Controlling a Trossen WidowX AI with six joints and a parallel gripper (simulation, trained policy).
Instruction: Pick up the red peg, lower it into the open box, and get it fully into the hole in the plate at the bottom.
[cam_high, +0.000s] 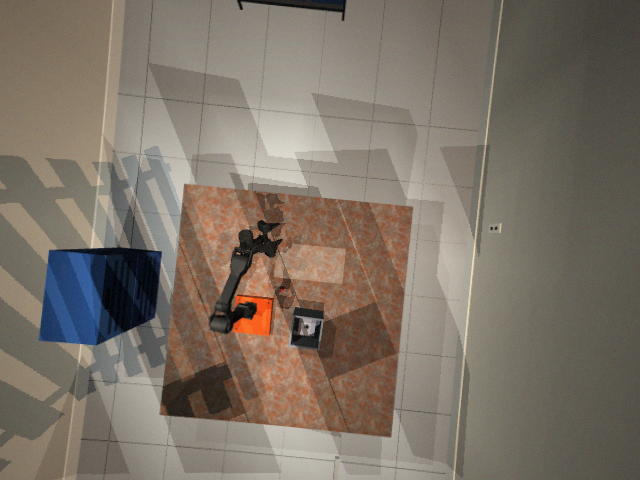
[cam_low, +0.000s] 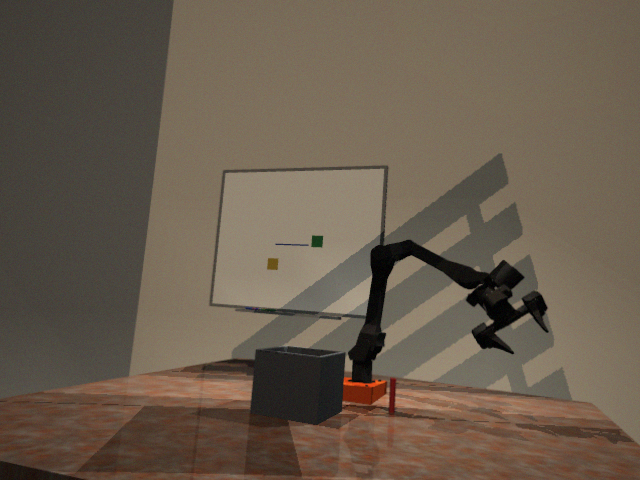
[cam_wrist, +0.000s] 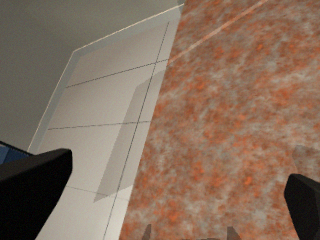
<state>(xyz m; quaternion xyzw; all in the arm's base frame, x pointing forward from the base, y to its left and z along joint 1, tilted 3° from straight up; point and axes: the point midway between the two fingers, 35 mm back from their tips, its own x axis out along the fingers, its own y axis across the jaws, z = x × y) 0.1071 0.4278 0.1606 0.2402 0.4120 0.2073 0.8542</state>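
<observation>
Now: gripper tip 31 cm to the left of the red peg, 16 cm above it and 4 cm short of it. Also, from my gripper tip: plate (48 cm to the right, 20 cm ahead, 15 cm below).
</observation>
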